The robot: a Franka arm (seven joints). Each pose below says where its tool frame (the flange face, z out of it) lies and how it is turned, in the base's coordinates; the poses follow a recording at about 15 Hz.
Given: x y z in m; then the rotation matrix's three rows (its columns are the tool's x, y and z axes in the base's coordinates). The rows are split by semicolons.
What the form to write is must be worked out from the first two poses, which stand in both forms.
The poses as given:
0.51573 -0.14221 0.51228; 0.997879 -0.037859 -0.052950; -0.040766 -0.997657 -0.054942; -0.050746 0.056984 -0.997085
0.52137 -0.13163 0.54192; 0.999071 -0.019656 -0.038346; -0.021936 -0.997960 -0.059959; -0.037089 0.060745 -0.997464
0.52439 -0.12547 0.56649; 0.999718 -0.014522 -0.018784; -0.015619 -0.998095 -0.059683; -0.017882 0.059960 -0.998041
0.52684 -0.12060 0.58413; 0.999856 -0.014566 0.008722; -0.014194 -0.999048 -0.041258; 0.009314 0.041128 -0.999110
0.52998 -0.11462 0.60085; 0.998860 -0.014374 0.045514; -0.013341 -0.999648 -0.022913; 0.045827 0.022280 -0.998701
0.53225 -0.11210 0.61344; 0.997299 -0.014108 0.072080; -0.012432 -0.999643 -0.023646; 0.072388 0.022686 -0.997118
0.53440 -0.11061 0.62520; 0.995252 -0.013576 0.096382; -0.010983 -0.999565 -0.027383; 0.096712 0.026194 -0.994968
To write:
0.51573 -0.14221 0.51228 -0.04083 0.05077 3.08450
0.52137 -0.13163 0.54192 -0.02195 0.03710 3.08077
0.52439 -0.12547 0.56649 -0.01562 0.01788 3.08159
0.52684 -0.12060 0.58413 -0.01420 -0.00931 3.10045
0.52998 -0.11462 0.60085 -0.01336 -0.04584 3.11929
0.53225 -0.11210 0.61344 -0.01247 -0.07245 3.11884
0.53440 -0.11061 0.62520 -0.01103 -0.09686 3.11527

